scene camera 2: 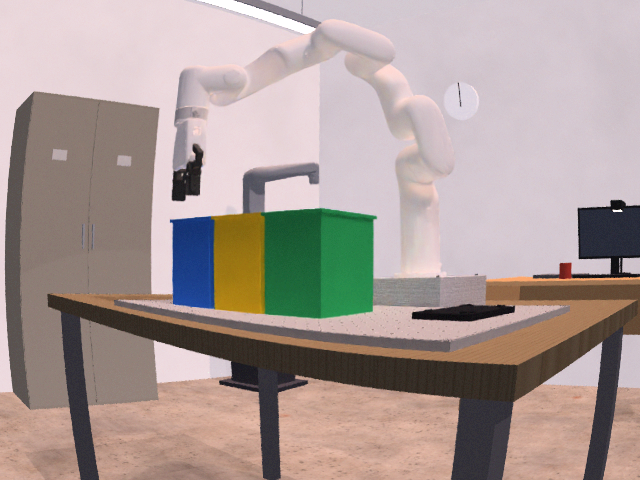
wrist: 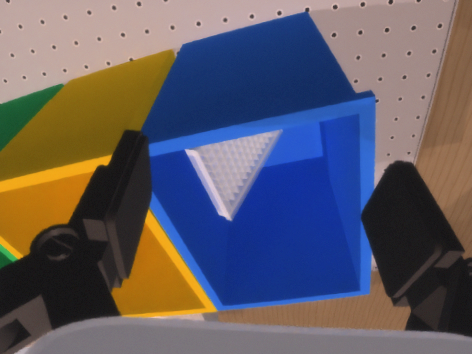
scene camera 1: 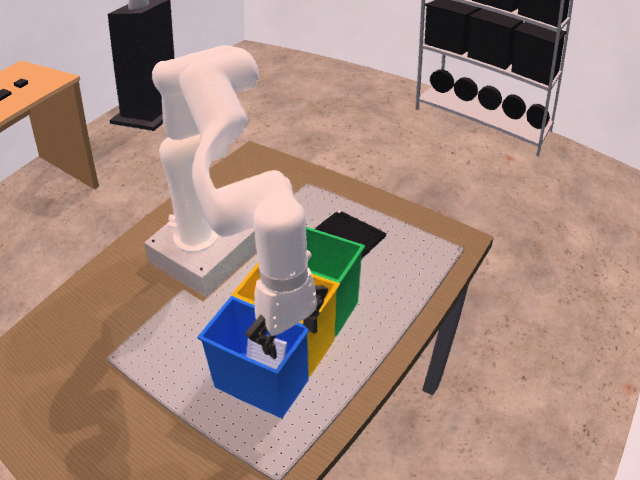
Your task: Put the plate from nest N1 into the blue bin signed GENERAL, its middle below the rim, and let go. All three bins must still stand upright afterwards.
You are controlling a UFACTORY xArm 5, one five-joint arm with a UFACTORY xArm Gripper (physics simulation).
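Places are measured from the arm's base along level axes (x ahead, y left, z up), in centimetres.
Where they show: gripper, fingertip midpoint: [scene camera 2: 185, 198] [wrist: 266, 176] [scene camera 1: 290, 341]; arm's base at its link origin: [scene camera 2: 420, 277] [scene camera 1: 196, 236].
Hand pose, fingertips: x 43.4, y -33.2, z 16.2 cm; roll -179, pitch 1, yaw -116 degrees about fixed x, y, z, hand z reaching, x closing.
Each offset is from my fingertips to the top centre of the thing. Level surfaces: height alone.
A white gridded plate [scene camera 1: 254, 352] [wrist: 232, 170] is inside the blue bin @[dx -9.0, dy +2.0, dz -4.1 cm] [scene camera 1: 242, 379] [scene camera 2: 192, 263] [wrist: 265, 75]. It stands steeply tilted near one wall, one corner pointing down in the wrist view; its lower part is partly hidden in scene camera 1. It does not show in scene camera 2. My gripper [scene camera 1: 291, 338] [scene camera 2: 186, 196] [wrist: 266, 176] is open and empty, above the blue bin and apart from the plate. The yellow bin @[dx -8.3, dy +15.1, dz -4.1 cm] [scene camera 1: 323, 333] [scene camera 2: 238, 263] [wrist: 115, 100] and the green bin @[dx -7.5, dy +28.1, dz -4.1 cm] [scene camera 1: 348, 299] [scene camera 2: 294, 263] [wrist: 30, 110] stand upright beside the upright blue bin. No GENERAL sign is readable.
The three bins stand in a close row on a grey perforated board @[dz -22.1 cm] [scene camera 1: 392, 310] [scene camera 2: 403, 333] on the wooden table [scene camera 1: 454, 273] [scene camera 2: 485, 382]. A flat black nest plate @[dx -9.6, dy +55.8, dz -20.6 cm] [scene camera 1: 351, 232] [scene camera 2: 462, 313] lies beyond the green bin. The arm's base block [scene camera 1: 180, 263] [scene camera 2: 408, 291] stands beside the board.
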